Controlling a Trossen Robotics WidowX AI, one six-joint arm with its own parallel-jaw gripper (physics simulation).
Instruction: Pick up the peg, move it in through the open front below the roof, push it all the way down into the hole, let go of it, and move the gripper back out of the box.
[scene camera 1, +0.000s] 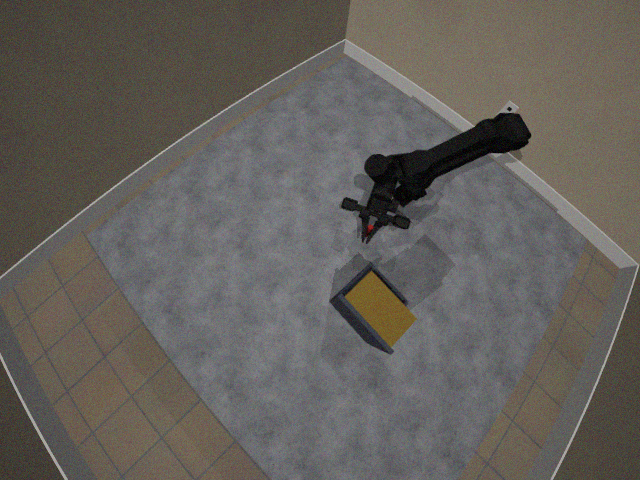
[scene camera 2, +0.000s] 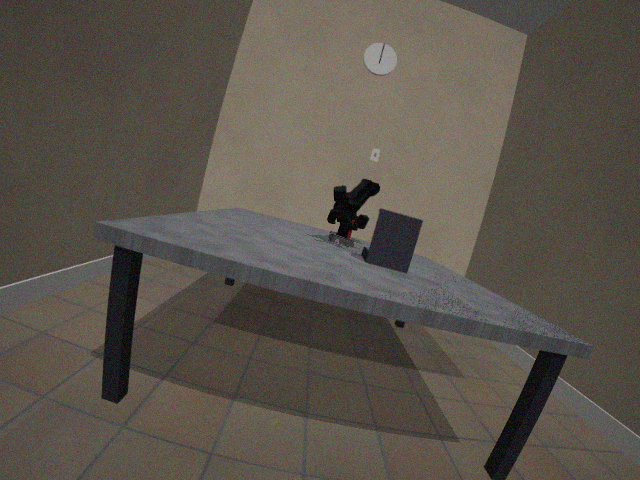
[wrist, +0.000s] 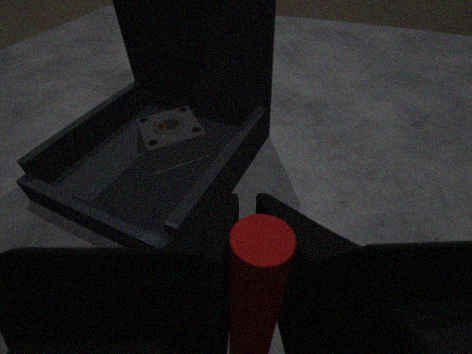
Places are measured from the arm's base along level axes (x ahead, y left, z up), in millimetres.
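Where they show: gripper, fingertip midpoint: (scene camera 1: 364, 243) (scene camera 2: 355, 229) (wrist: 246, 204); arm's base, link origin: (scene camera 1: 403, 195) (scene camera 2: 342, 235).
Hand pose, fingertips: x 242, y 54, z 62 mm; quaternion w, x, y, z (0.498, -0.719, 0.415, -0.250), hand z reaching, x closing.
Each offset is from my fingertips to the top centre of the thing. "spot": to the spot under its first point. Level surfaces: height alone.
The red peg @[dx -34, dy -21, dz +34 mm] (scene camera 1: 370, 227) (scene camera 2: 349, 233) (wrist: 262, 245) is held between the fingers. My gripper (scene camera 1: 366, 238) (wrist: 246, 204) is shut on it, outside the box and in front of its open side. The box has a yellow roof (scene camera 1: 380, 308), a tall dark back wall (scene camera 2: 395, 240) (wrist: 200, 45) and low side walls. In the wrist view a light square block @[dx +90, dy +129, dz -54 mm] (wrist: 171, 142) with a round hole @[spot: dx +95, dy +136, dz -64 mm] (wrist: 168, 125) in its top sits on the box floor near the back wall. The peg's lower end is hidden in the wrist view.
The box's low front lip @[spot: dx -6, dy +127, dz -72 mm] (wrist: 90, 209) and right low wall (wrist: 220, 172) lie between the gripper and the block. The roof covers the inside from above. The box stands on the grey table @[dz -95 mm] (scene camera 1: 232, 289) (scene camera 2: 232, 248). A clock (scene camera 2: 380, 58) hangs on the far wall.
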